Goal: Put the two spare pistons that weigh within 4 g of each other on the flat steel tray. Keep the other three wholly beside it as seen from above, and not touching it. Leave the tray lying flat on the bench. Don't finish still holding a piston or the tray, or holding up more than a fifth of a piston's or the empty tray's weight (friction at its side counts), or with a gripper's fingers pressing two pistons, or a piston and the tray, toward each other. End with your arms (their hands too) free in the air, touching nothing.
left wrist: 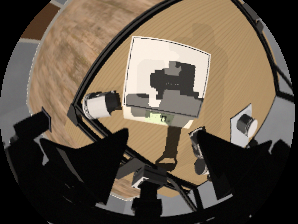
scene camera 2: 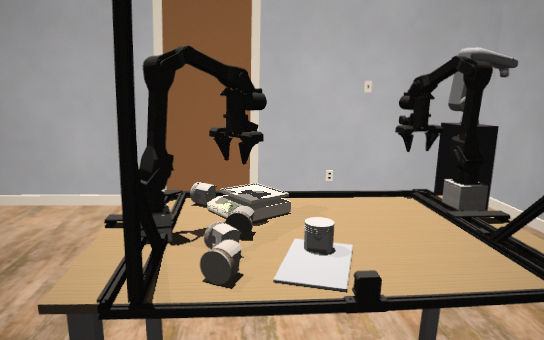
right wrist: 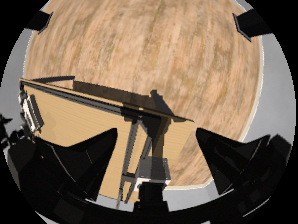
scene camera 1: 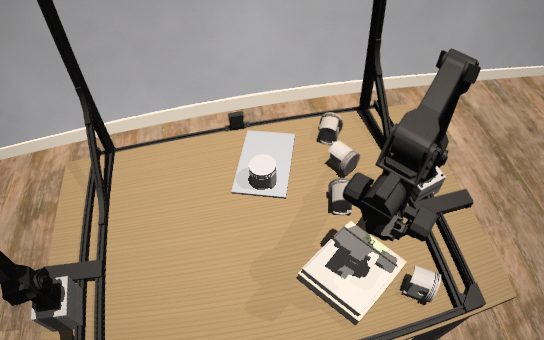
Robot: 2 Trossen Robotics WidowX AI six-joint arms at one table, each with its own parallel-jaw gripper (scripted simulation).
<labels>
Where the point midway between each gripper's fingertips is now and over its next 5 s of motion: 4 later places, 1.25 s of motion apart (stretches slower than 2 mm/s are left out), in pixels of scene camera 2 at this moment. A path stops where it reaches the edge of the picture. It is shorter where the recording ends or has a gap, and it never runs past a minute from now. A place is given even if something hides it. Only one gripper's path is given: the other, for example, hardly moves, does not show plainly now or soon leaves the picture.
My left gripper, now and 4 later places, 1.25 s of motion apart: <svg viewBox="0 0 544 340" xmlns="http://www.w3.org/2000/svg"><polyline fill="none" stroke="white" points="235,162 201,157 202,156 203,165 203,179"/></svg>
</labels>
